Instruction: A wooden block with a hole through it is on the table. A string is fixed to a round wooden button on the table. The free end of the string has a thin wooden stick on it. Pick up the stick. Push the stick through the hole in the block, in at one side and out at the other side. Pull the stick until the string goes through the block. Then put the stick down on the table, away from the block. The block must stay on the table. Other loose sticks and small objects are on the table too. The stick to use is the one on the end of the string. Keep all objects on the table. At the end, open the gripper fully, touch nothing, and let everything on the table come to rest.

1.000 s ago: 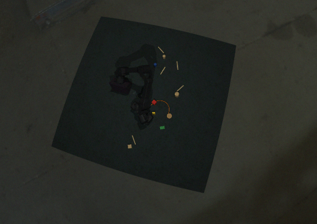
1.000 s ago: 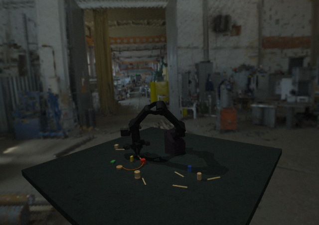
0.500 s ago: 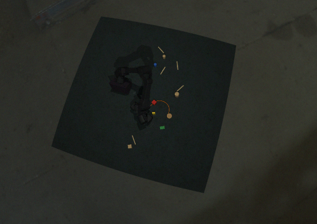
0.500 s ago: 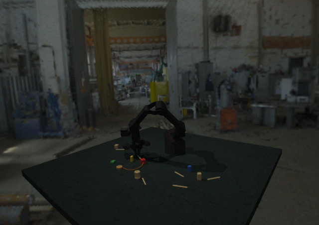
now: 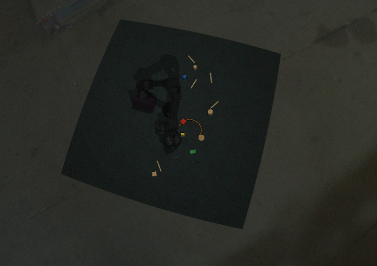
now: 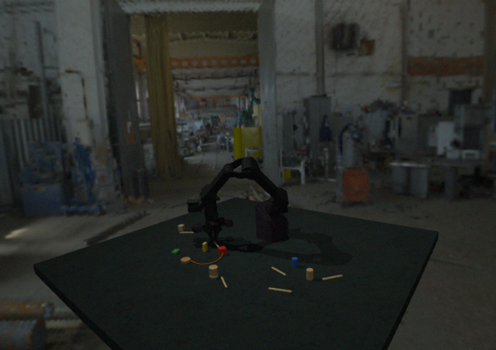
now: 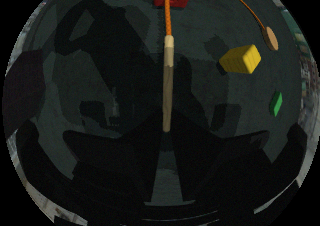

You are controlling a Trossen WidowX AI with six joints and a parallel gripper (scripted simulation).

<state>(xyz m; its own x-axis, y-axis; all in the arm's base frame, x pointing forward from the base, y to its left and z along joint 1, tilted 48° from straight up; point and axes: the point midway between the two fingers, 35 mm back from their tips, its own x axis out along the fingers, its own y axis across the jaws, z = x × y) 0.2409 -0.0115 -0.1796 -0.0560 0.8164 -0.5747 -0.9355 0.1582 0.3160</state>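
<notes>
Now: the thin stick 1 cm ahead of my gripper tip, 4 cm to the left of it and 1 cm above it. Round my gripper tip: yellow block 7 cm ahead, 3 cm to the left, 2 cm above; red block 4 cm ahead, 11 cm to the left, 1 cm above; green block 18 cm ahead, 5 cm to the right, 1 cm above.
</notes>
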